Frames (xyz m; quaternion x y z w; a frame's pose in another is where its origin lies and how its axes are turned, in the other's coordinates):
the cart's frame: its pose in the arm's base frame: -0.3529 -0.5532 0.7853 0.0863 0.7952 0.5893 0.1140
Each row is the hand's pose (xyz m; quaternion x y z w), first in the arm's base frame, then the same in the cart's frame.
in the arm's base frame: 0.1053 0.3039 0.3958 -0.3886 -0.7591 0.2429 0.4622
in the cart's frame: -0.1757 -0.1223 1.0249 0.7247 0.2041 0.4882 0.4414
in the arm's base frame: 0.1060 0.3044 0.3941 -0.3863 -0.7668 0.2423 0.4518
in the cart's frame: -0.1761 -0.1238 1.0261 0.7275 0.1981 0.4796 0.4488
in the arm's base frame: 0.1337 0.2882 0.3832 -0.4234 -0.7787 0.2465 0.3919
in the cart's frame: -0.2062 -0.1388 1.0221 0.7370 0.1296 0.4723 0.4658
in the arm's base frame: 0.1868 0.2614 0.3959 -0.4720 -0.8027 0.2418 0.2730
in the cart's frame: -0.2654 -0.1343 1.0090 0.7426 0.0096 0.4393 0.5054
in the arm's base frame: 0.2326 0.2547 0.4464 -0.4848 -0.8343 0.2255 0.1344
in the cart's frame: -0.3152 -0.0878 1.0017 0.7378 -0.1032 0.3670 0.5570
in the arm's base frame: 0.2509 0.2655 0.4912 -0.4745 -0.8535 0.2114 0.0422
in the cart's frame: -0.3334 -0.0417 1.0042 0.7288 -0.1670 0.3044 0.5902
